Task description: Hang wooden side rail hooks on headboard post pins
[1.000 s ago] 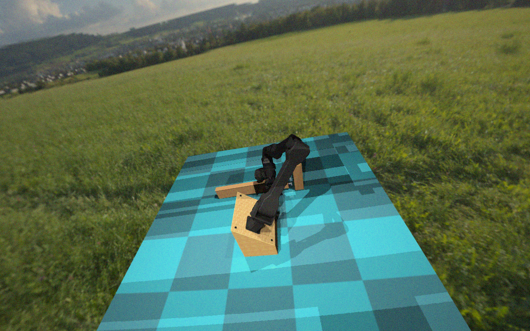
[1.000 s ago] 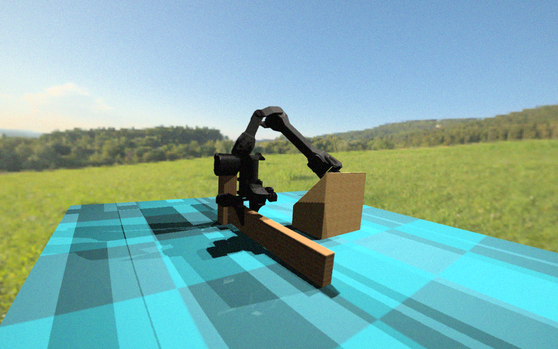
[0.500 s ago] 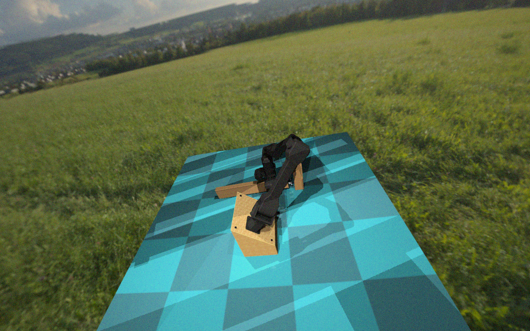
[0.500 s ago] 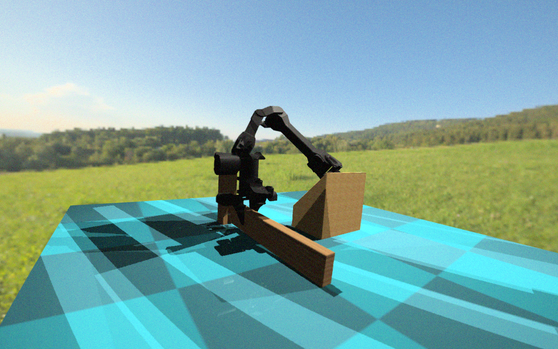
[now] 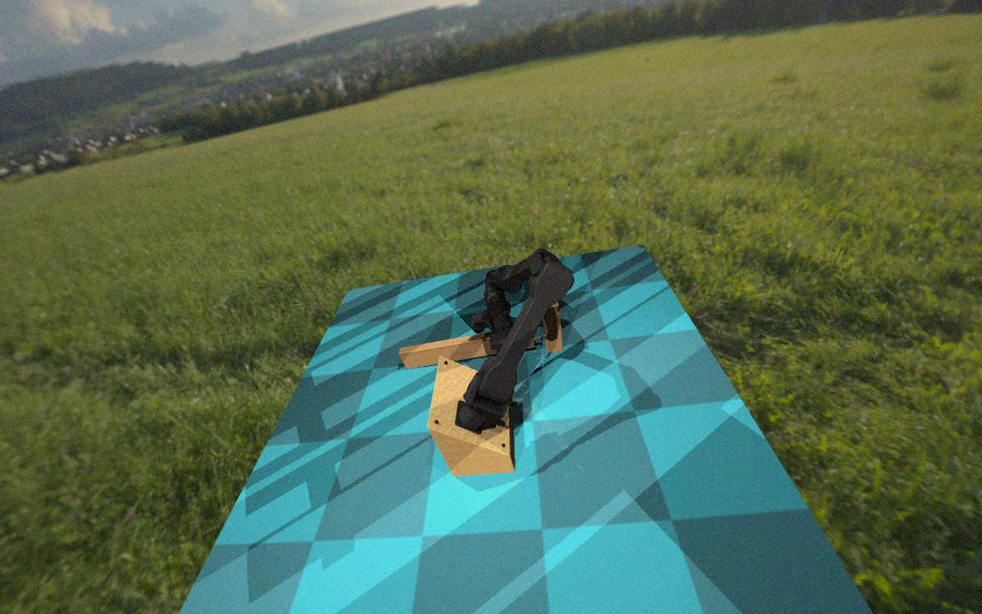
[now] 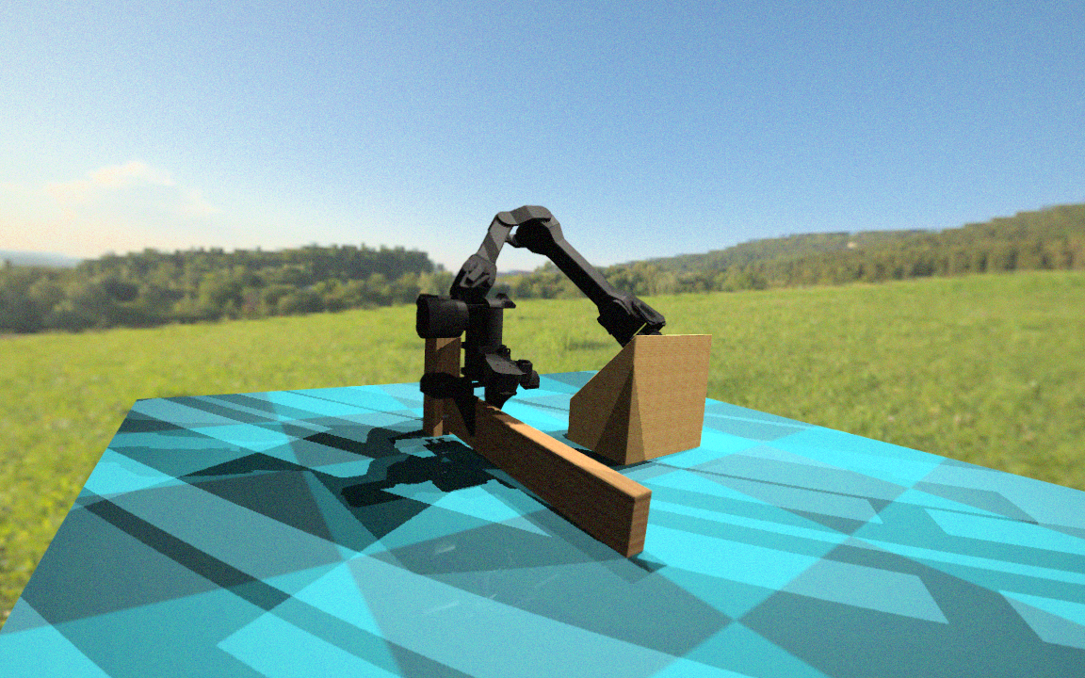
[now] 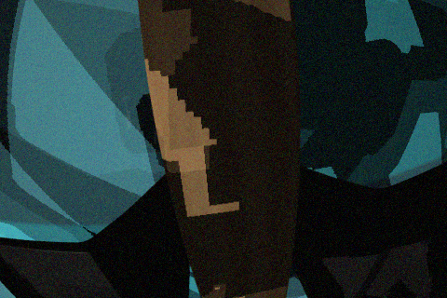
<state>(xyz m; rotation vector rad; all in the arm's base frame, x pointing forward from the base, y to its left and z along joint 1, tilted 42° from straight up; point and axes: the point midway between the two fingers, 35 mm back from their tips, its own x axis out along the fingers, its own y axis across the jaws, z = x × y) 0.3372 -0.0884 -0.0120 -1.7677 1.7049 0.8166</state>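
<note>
Now: the headboard post 10 mm ahead of my gripper tip, 150 mm to the right of it and 50 mm above it.
</note>
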